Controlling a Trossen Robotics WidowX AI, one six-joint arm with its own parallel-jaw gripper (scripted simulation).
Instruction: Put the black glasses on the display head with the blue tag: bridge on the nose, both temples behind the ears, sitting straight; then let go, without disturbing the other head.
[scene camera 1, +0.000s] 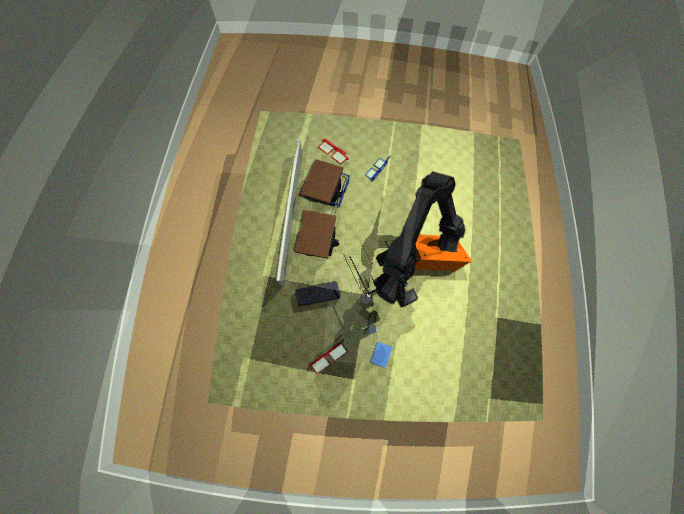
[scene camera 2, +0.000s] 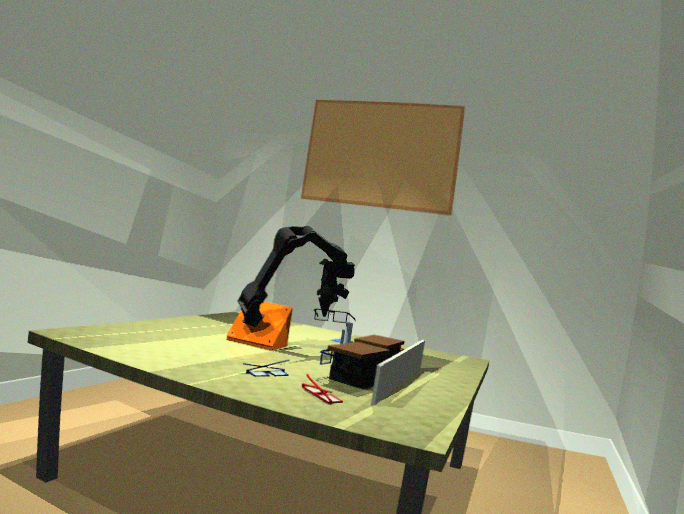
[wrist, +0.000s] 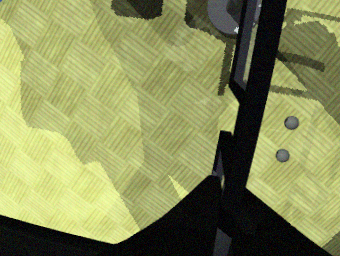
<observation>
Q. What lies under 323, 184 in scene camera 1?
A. A display head.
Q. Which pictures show the black case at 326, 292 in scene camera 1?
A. Scene camera 1 only.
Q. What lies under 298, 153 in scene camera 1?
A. A white panel.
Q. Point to a display head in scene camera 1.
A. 317, 233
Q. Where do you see the gripper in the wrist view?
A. At 219, 188
</observation>
